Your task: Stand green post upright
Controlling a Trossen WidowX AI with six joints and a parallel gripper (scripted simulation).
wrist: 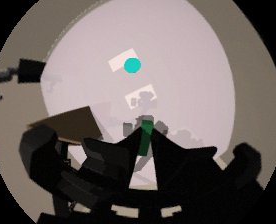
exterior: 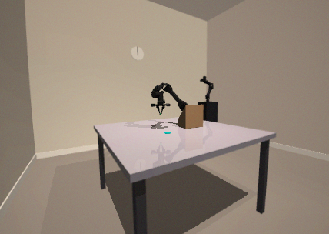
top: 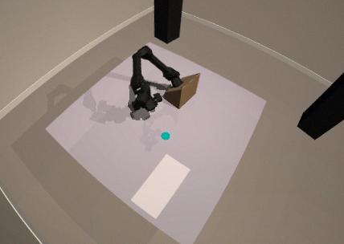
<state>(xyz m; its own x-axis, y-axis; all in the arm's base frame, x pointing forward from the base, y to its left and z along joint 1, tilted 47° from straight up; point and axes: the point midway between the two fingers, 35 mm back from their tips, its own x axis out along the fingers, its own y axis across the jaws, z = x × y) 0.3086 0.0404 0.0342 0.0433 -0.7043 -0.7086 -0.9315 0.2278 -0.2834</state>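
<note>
My gripper tip is now 17 cm to the right of the cyan circle and 15 cm above it. From my gripper tip the other things lie so: green post 1 cm behind, 2 cm to the right.
</note>
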